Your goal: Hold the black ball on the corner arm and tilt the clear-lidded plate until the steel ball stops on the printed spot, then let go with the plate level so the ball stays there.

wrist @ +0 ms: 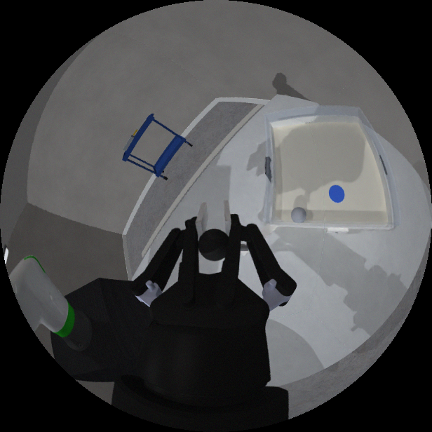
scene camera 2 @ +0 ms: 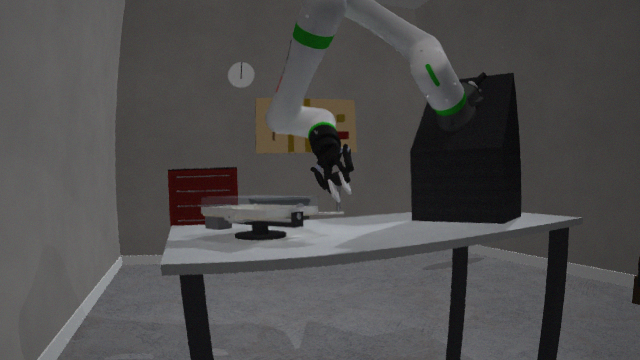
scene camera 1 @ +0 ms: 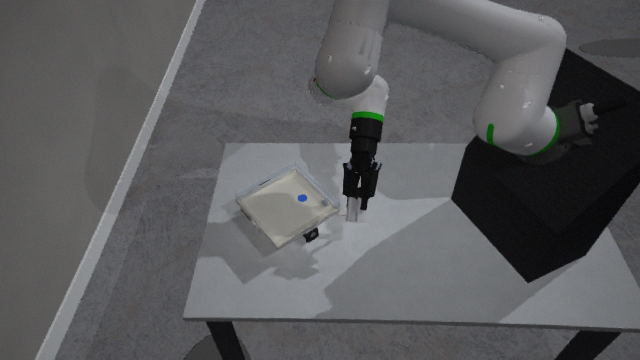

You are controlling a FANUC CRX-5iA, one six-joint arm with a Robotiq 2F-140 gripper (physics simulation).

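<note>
My gripper (scene camera 1: 356, 211) (scene camera 2: 341, 192) (wrist: 215, 209) is shut on the black ball (wrist: 214, 244), which shows between its fingers in the wrist view, beside the plate's corner. The corner arm (scene camera 2: 328, 213) reaches from the plate to below the fingers. The clear-lidded plate (scene camera 1: 270, 215) (scene camera 2: 250, 214) (wrist: 320, 145) looks nearly level on its black stand (scene camera 2: 260, 234); a slight tilt is hard to judge. The steel ball (scene camera 1: 324, 203) (wrist: 298, 215) lies inside, near the corner closest to the gripper and off the blue printed spot (scene camera 1: 302, 198) (wrist: 336, 194).
The plate stands on the left part of the white table (scene camera 1: 400, 280) (scene camera 2: 380, 235). A large black block (scene camera 1: 510, 225) (scene camera 2: 465, 185) stands at the right. A red drawer cabinet (scene camera 2: 202, 182) is behind the table. A blue cart (wrist: 170, 155) stands on the floor.
</note>
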